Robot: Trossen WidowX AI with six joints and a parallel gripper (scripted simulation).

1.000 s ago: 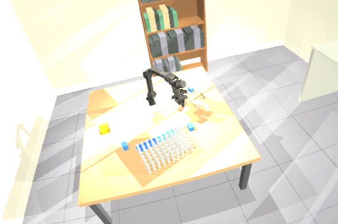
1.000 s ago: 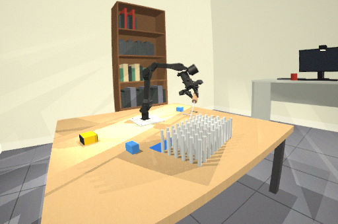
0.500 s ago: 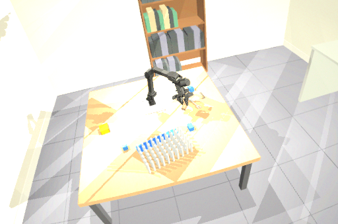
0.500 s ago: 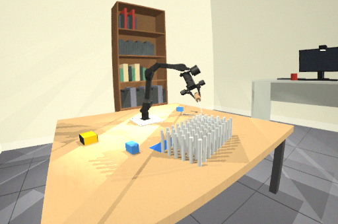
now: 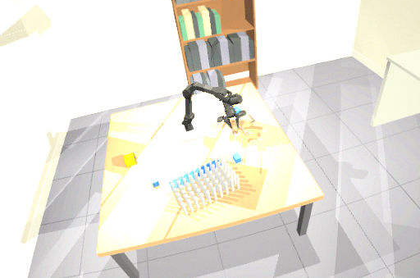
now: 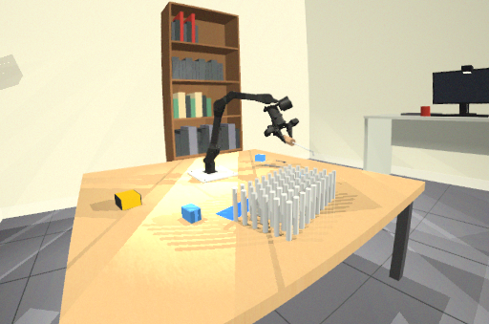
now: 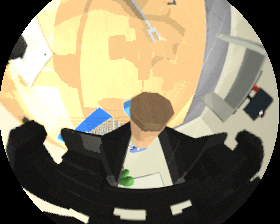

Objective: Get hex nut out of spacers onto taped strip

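Right now the brown stick-like tool is 90 mm ahead of my gripper tip, 40 mm to the right of it and 10 mm below it. Round my gripper tip: blue taped strip 110 mm ahead, 330 mm to the right, 180 mm below; thin grey tool 180 mm behind, 110 mm to the left, 170 mm below.
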